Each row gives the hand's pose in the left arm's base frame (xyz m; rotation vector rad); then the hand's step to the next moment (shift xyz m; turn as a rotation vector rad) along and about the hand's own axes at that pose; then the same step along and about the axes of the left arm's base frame.
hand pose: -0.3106 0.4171 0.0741 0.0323 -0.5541 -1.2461
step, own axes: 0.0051 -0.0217 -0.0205 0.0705 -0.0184 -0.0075
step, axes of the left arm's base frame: -0.0097 -0.0175 -0.0228 0.0013 -0.0718 0.0144
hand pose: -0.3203 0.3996 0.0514 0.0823 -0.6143 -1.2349
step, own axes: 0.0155 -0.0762 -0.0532 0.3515 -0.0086 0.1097
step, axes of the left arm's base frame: -0.0368 -0.0545 -0.0675 0.0071 -0.2901 0.2268
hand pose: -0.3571 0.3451 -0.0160 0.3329 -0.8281 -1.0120
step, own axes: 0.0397 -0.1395 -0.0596 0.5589 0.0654 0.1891
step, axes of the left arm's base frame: -0.0307 -0.1124 -0.1049 0.0489 -0.4190 0.4177
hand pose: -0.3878 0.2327 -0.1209 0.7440 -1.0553 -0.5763
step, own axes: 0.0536 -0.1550 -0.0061 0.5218 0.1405 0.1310
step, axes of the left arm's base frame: 0.0155 -0.1348 -0.0923 0.0931 -0.3294 0.4381
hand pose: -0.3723 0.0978 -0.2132 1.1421 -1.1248 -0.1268
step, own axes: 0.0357 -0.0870 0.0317 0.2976 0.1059 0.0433
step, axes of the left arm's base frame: 0.0313 -0.0828 -0.0448 0.0656 -0.1553 0.2706
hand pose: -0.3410 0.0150 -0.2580 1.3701 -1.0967 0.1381
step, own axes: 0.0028 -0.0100 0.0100 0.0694 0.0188 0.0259
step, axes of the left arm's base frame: 0.0026 -0.0123 -0.0070 0.0106 -0.0508 0.0561
